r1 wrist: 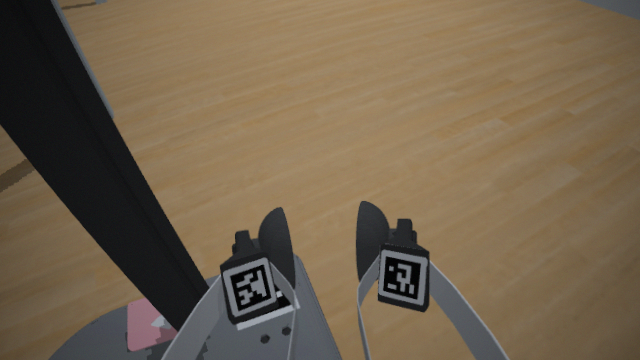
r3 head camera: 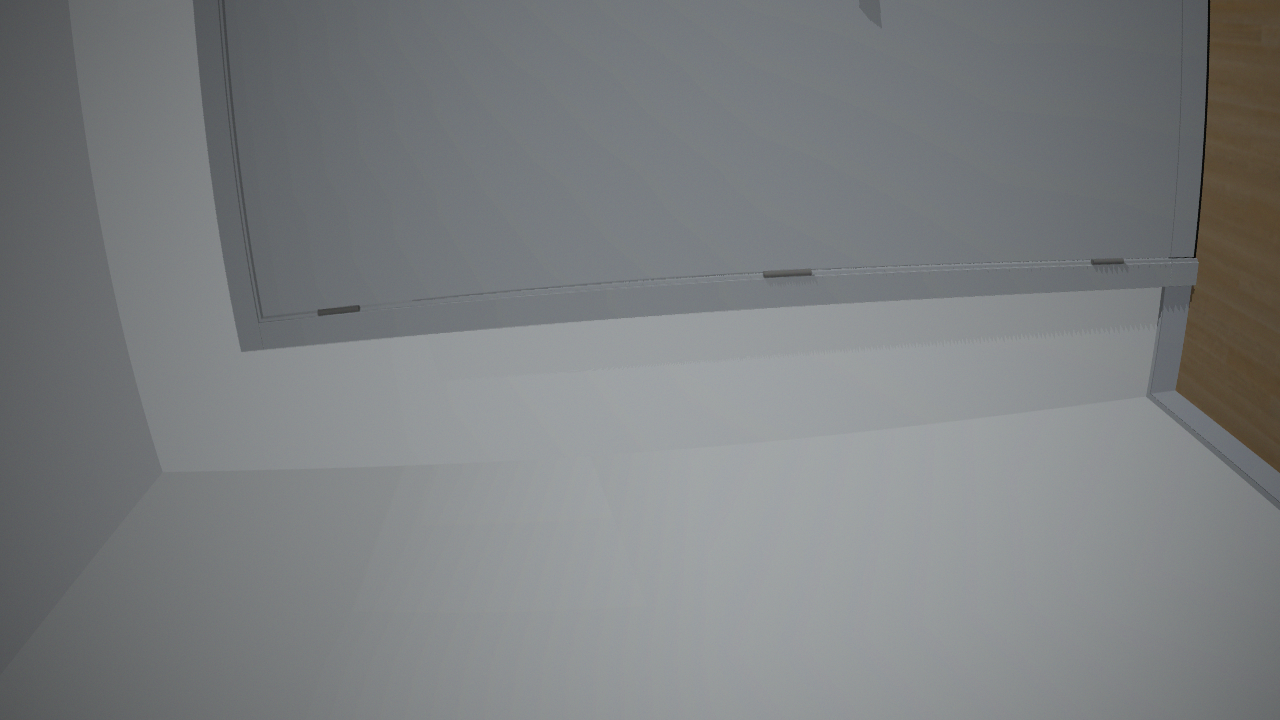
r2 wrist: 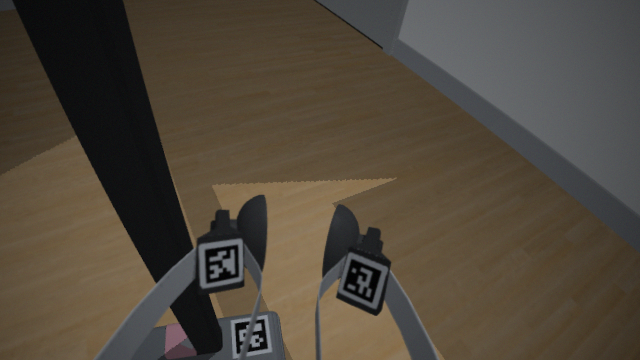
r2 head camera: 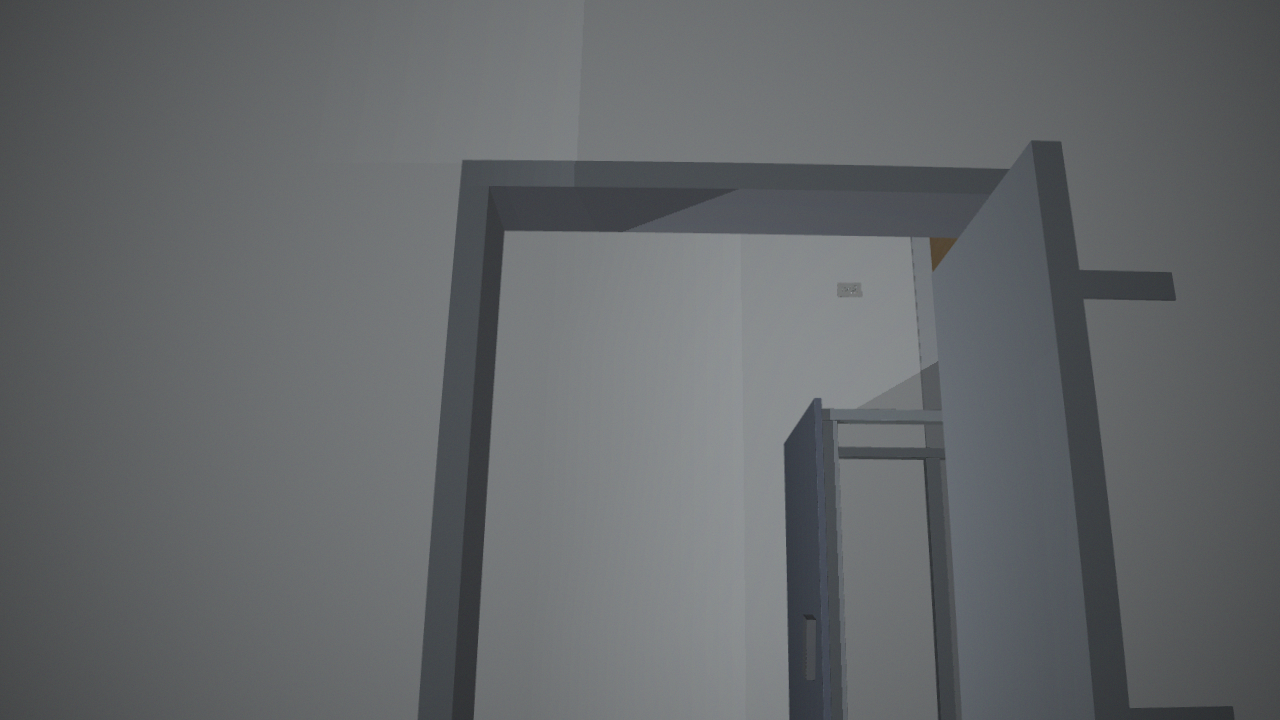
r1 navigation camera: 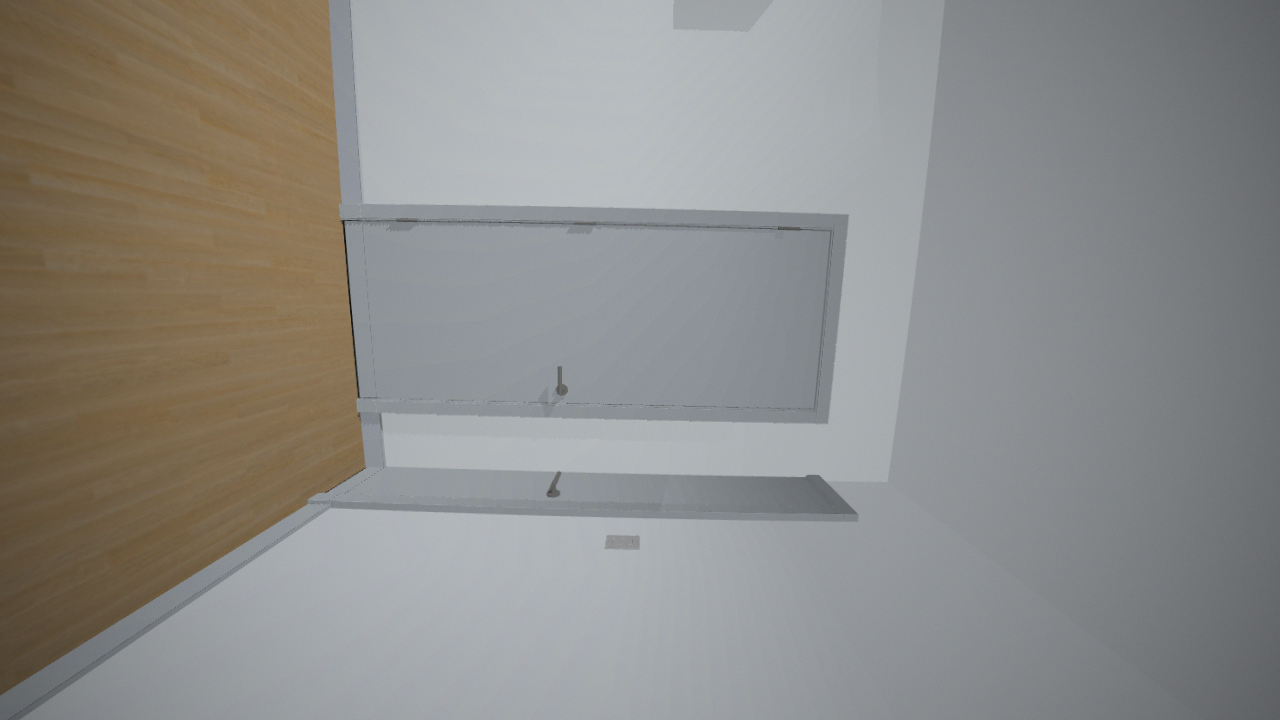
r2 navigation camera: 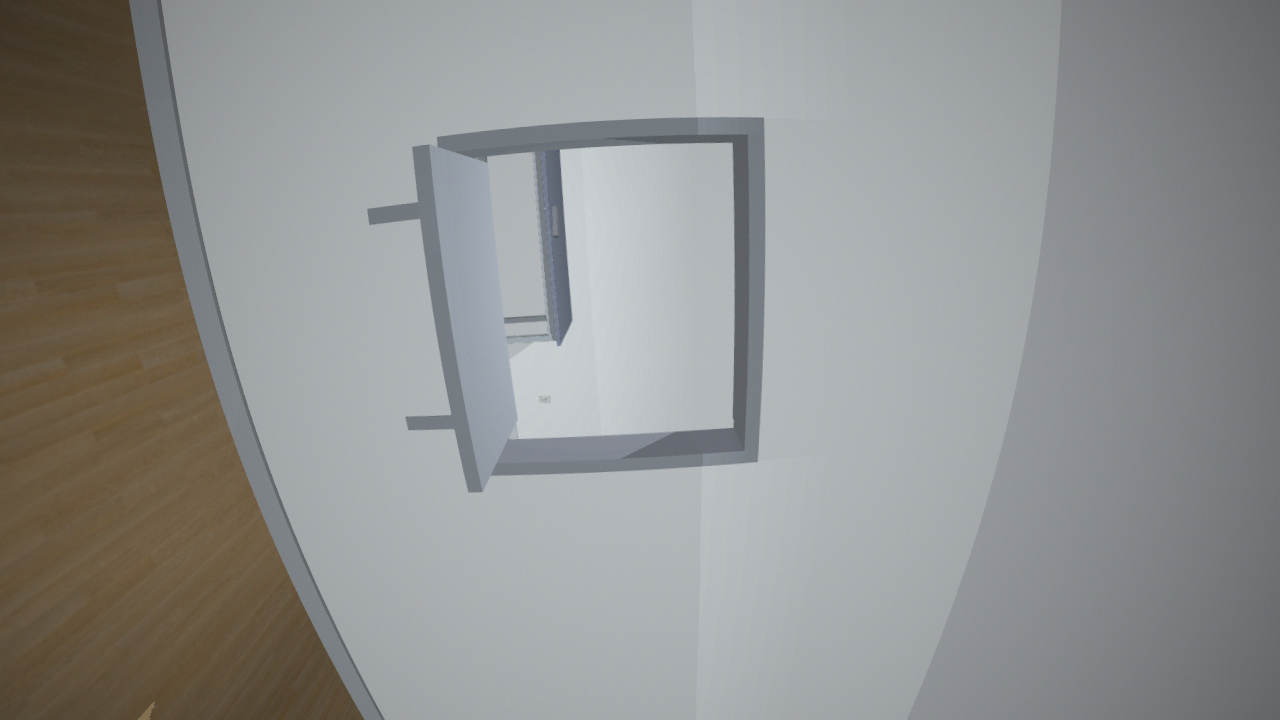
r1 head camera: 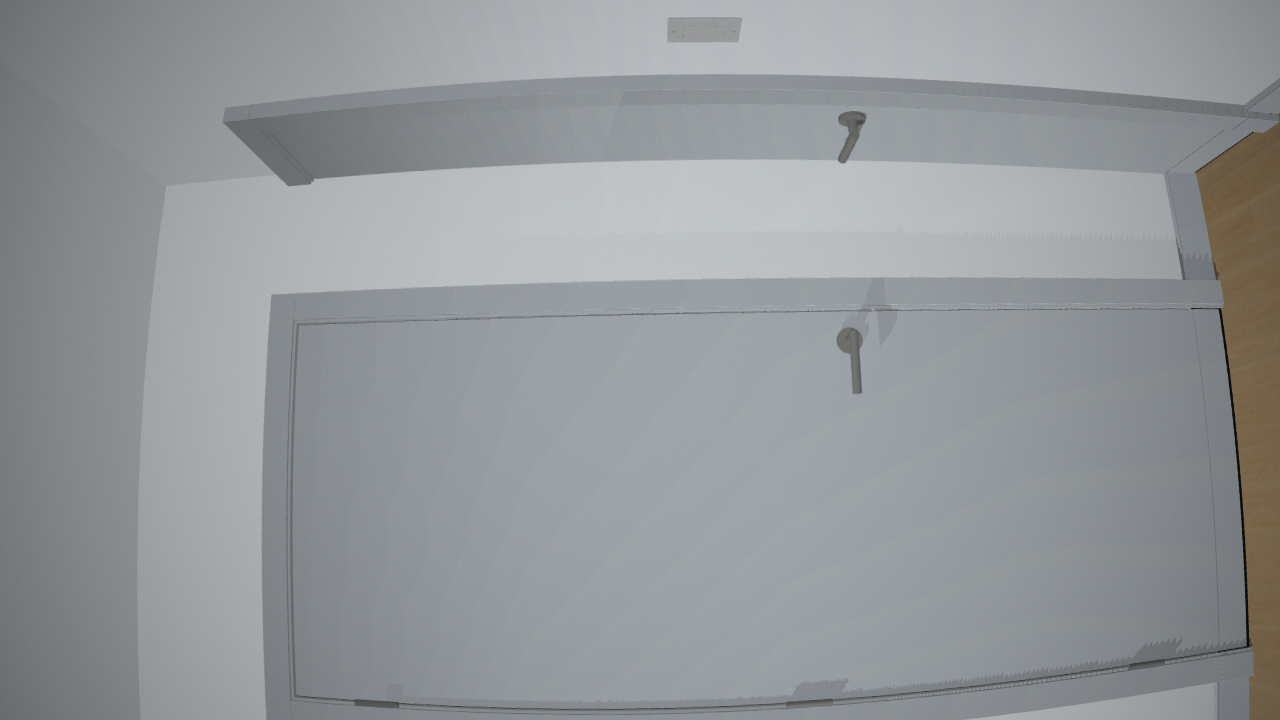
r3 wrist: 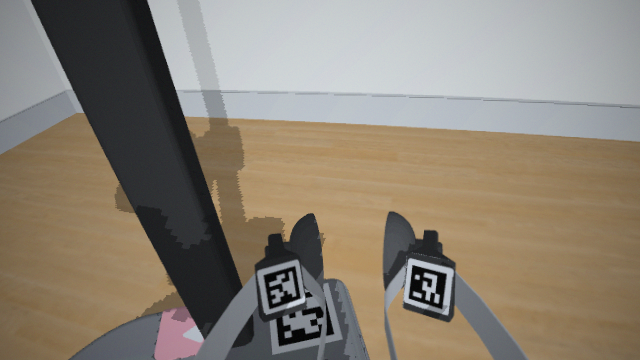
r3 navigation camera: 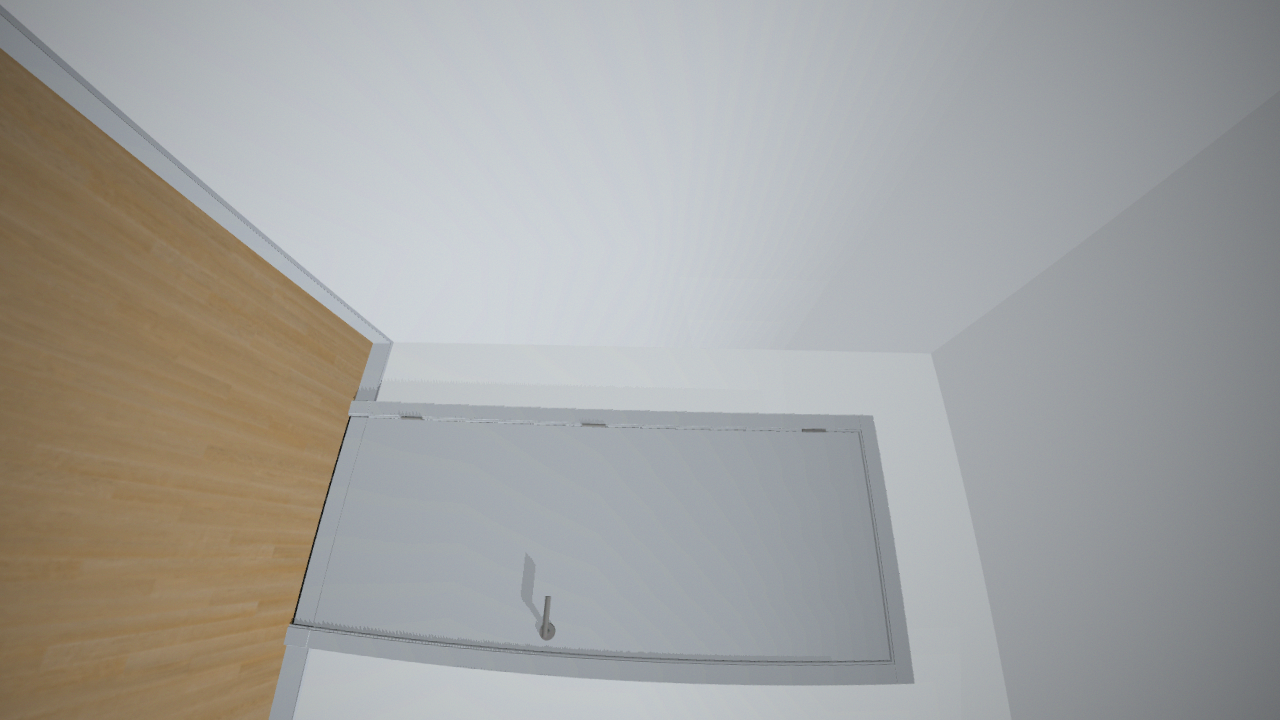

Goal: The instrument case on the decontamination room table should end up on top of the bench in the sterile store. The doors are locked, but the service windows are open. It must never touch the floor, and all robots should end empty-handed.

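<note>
The instrument case, the decontamination room table and the bench do not show in these views. My r1 gripper (r1 wrist: 325, 245) is open and empty above the wooden floor, beside its own mast and base. My r2 gripper (r2 wrist: 295, 240) is open and empty above the floor near a wall. My r3 gripper (r3 wrist: 353, 250) is open and empty above its base's edge and the floor. A service window (r2 head camera: 474, 447) (r2 navigation camera: 750, 295) stands open in the wall facing r2, its grey flap (r2 head camera: 1011, 429) (r2 navigation camera: 465, 304) swung out on two brackets.
A closed door (r1 head camera: 626, 501) (r1 navigation camera: 626, 313) with a lever handle faces r1, beside a second door or panel seen edge-on (r1 head camera: 626, 125) (r1 navigation camera: 626, 492). Another closed door (r3 head camera: 671, 161) (r3 navigation camera: 671, 537) stands near r3. A blue-grey panel (r2 head camera: 803, 537) (r2 navigation camera: 556, 259) shows through the window.
</note>
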